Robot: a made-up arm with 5 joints.
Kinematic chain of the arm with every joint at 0, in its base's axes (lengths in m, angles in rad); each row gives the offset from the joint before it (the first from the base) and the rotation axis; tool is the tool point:
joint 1: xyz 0 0 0.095 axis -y
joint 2: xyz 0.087 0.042 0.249 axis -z
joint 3: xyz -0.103 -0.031 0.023 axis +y
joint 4: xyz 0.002 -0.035 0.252 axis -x
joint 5: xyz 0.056 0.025 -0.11 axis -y
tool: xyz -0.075 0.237 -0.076
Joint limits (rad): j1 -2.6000..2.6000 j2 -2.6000..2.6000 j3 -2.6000..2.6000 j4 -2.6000..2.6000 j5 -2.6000..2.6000
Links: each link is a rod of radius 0.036 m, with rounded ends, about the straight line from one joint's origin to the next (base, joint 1, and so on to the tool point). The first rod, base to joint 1, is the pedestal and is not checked.
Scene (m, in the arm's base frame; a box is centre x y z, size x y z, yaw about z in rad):
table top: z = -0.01
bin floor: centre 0.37 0.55 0 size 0.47 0.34 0.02 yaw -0.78
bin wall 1: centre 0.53 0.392 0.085 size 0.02 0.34 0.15 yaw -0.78
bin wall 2: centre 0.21 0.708 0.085 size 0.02 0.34 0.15 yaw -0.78
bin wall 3: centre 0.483 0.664 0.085 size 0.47 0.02 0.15 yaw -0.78
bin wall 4: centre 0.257 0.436 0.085 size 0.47 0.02 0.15 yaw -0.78
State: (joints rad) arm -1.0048 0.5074 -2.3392 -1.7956 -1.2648
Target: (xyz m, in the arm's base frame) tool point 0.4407 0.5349 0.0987
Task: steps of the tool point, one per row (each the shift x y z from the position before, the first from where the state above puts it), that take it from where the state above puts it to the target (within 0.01 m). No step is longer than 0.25 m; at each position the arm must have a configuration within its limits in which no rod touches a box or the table.
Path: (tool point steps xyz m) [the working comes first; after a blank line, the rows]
Joints at the target: -0.6438 1.8126 -1.4781 -1.0399 -1.0550
Straight joint move there: touches bin wall 2, bin wall 4.

1: 0.0611 0.1829 -0.0071
2: 0.1251 0.1487 -0.0330
3: 0.1756 0.0818 -0.0278
4: 0.1929 -0.0016 0.0050
5: 0.1666 -0.0821 0.0501
6: 0.0000 0.0000 -0.2073

